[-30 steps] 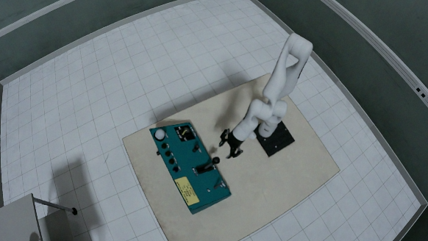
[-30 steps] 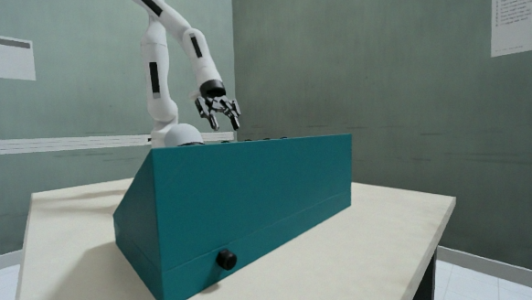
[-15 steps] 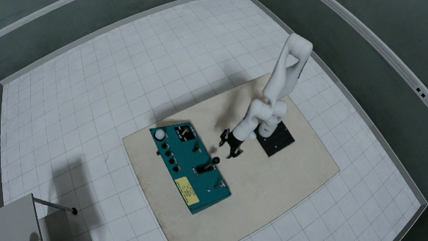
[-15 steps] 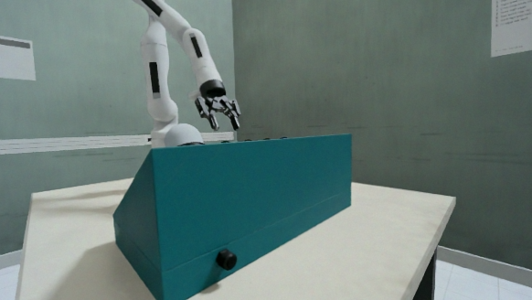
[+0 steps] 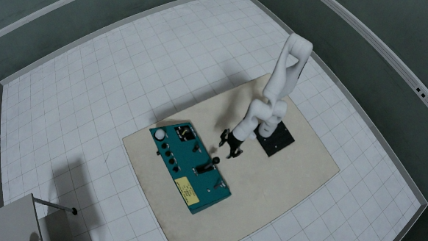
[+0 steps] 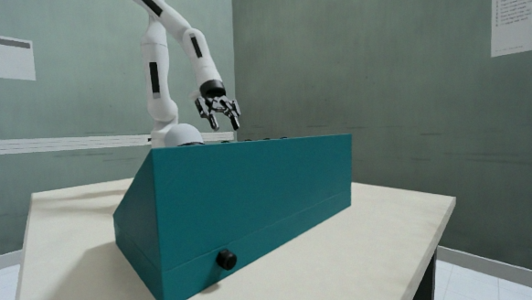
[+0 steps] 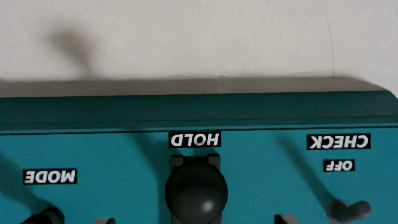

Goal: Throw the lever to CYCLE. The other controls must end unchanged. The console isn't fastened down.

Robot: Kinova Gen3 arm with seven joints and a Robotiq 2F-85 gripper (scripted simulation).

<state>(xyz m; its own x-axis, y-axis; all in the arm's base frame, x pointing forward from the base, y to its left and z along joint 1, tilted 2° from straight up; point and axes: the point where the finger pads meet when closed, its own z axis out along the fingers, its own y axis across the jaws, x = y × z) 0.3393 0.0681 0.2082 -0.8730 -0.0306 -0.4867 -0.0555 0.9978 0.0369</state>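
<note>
The lever is 90 mm ahead of my hand, 10 mm to the left of it and 110 mm below it. Also, from my hand: check toggle (100 mm ahead, 130 mm to the left, 120 mm below); mode knob (110 mm ahead, 110 mm to the right, 120 mm below); dial (130 mm ahead, 230 mm to the right, 120 mm below).
</note>
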